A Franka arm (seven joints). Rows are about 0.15 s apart.
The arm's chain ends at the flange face. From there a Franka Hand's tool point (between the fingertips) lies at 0.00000 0.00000 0.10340 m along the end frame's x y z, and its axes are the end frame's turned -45 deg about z.
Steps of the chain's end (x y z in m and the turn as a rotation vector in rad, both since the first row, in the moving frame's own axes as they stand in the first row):
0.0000 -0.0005 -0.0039 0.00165 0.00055 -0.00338
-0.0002 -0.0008 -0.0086 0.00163 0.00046 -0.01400
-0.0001 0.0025 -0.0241 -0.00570 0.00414 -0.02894
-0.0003 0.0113 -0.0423 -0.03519 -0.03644 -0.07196
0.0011 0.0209 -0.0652 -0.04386 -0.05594 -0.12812
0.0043 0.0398 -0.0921 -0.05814 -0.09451 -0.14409
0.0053 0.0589 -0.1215 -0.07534 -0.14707 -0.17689
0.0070 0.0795 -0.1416 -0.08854 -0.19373 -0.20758
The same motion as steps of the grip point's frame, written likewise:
0.0005 -0.0004 -0.0039 0.00078 0.00156 -0.00338
0.0006 -0.0008 -0.0086 0.00083 0.00148 -0.01400
-0.0019 0.0024 -0.0241 -0.00696 -0.00110 -0.02894
-0.0134 0.0079 -0.0424 0.00088 -0.05065 -0.07196
-0.0213 0.0151 -0.0655 0.00854 -0.07057 -0.12812
-0.0364 0.0293 -0.0927 0.02572 -0.10794 -0.14409
-0.0545 0.0416 -0.1229 0.05072 -0.15727 -0.17689
-0.0724 0.0557 -0.1439 0.07438 -0.19960 -0.20758

